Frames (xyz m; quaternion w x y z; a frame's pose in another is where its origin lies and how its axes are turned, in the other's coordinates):
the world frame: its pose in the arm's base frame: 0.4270 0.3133 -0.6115 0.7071 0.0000 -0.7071 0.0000
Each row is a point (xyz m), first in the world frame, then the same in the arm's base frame.
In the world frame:
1: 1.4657 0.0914 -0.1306
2: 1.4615 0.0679 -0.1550
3: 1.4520 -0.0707 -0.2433
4: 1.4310 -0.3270 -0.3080
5: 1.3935 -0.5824 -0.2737
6: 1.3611 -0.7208 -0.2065
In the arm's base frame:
1: 0.5576 0.4047 0.8542
2: 0.5820 0.3812 0.8500
3: 0.6703 0.2426 0.8405
4: 0.7350 -0.0137 0.8195
5: 0.7007 -0.2691 0.7820
6: 0.6335 -0.4075 0.7496

